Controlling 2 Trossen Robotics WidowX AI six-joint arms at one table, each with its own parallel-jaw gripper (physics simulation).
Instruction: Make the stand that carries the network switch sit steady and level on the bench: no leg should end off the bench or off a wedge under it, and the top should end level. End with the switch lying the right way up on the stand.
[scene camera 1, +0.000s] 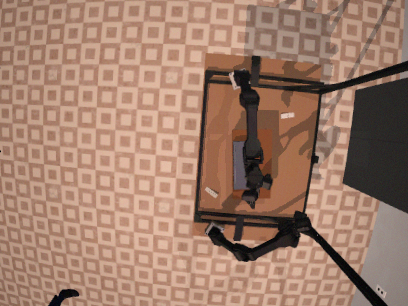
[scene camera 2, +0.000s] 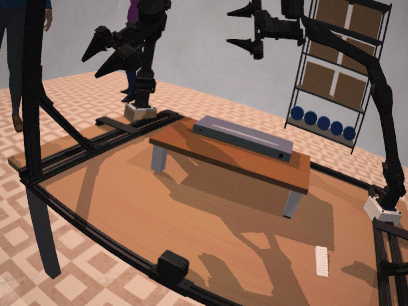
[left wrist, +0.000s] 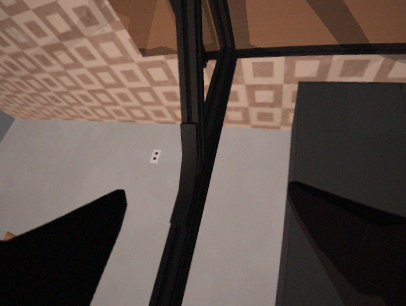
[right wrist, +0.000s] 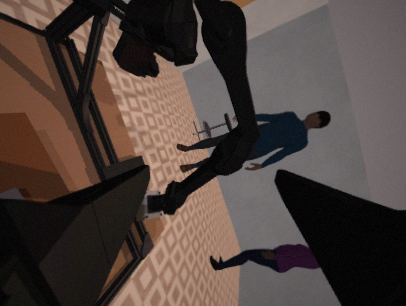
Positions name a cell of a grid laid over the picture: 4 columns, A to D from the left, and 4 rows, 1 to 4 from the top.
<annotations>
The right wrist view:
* left gripper: B1
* right gripper: C3
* brown stand: A3
</annotations>
